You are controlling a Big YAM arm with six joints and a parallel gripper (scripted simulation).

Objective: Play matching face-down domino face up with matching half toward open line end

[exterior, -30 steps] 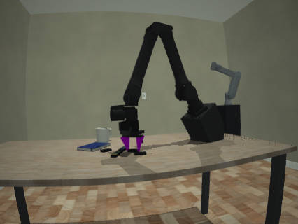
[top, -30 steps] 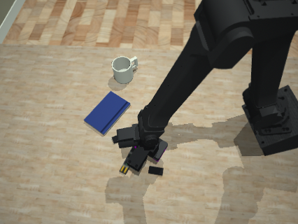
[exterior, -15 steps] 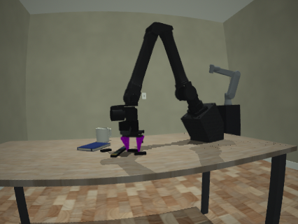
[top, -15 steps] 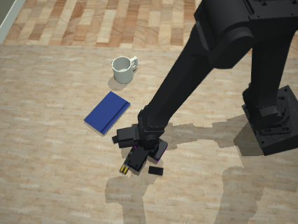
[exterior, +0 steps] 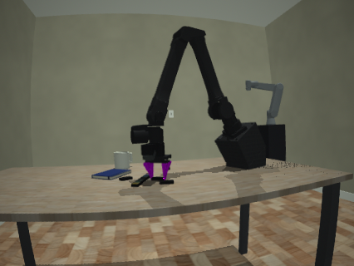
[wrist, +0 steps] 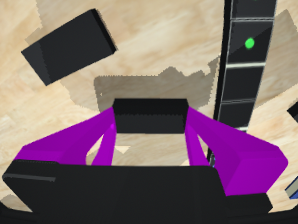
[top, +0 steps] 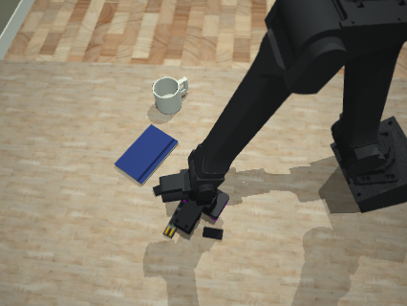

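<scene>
Right now my hand is right at the black domino. From my hand the other things lie so: white mug: 17 cm ahead, 34 cm to the right, 3 cm above; then blue book: 20 cm ahead, 15 cm to the right.
</scene>
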